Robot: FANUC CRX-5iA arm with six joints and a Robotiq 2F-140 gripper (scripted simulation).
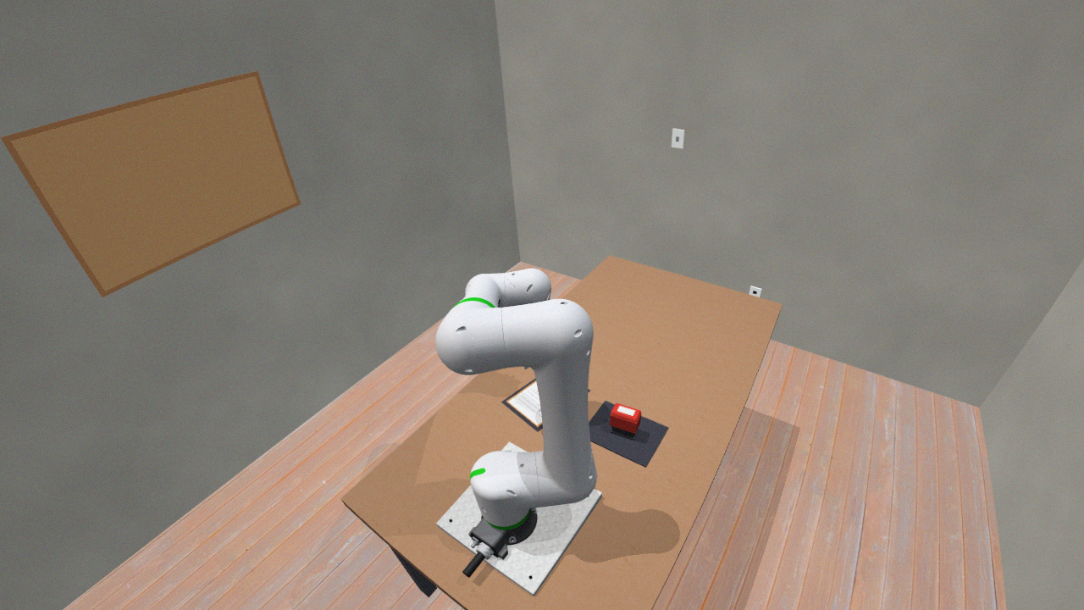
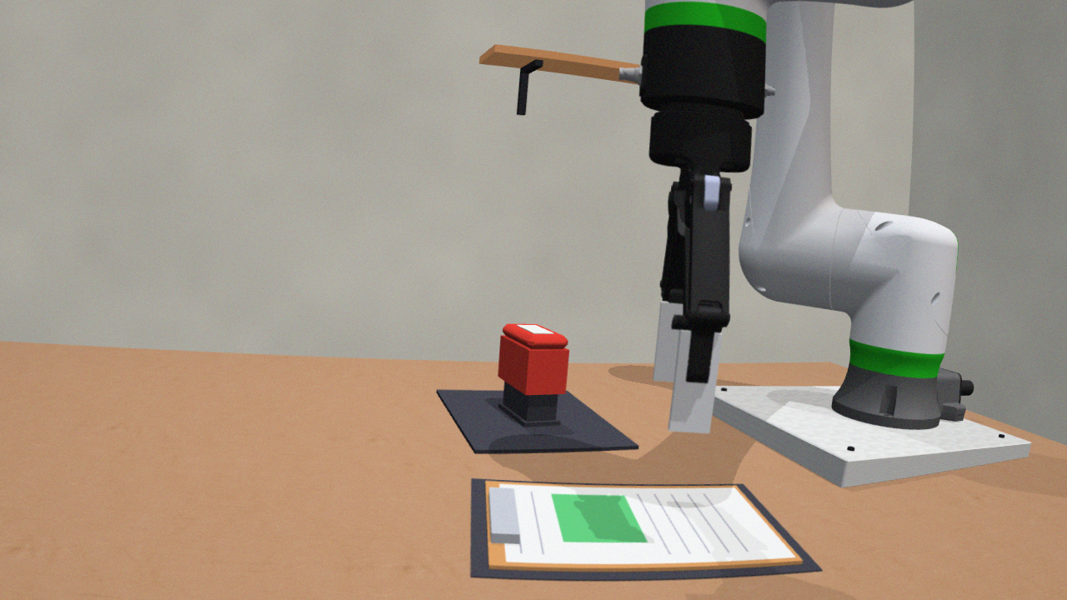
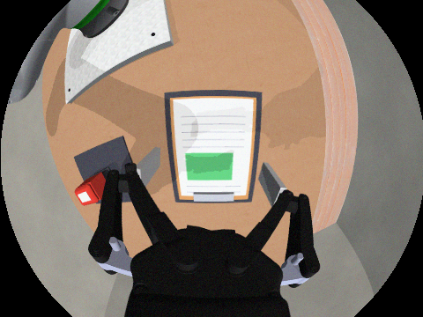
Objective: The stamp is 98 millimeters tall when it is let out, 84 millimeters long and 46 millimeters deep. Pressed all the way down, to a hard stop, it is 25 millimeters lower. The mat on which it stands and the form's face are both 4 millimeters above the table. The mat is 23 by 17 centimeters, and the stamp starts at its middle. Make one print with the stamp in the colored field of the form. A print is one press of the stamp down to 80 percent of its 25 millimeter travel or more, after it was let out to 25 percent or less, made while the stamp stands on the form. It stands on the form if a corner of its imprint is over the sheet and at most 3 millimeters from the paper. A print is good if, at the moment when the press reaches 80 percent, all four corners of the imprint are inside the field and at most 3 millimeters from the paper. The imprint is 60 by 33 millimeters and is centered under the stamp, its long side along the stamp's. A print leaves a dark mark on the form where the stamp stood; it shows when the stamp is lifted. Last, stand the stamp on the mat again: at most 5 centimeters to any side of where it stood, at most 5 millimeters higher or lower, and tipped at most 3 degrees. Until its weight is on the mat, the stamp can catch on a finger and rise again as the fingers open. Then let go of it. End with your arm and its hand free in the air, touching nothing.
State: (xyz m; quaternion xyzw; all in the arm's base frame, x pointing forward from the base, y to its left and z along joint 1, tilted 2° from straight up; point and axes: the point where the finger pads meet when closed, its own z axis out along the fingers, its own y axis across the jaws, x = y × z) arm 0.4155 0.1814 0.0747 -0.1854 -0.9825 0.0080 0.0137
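The red stamp lies 2 cm ahead of my hand, 30 cm to the right of it and 6 cm below it. From my hand the other things lie so: dark mat: 2 cm ahead, 30 cm to the right, 11 cm below; then clipboard: 4 cm ahead, 11 cm below; then black foot: 2 cm ahead, 30 cm to the right, 9 cm below.
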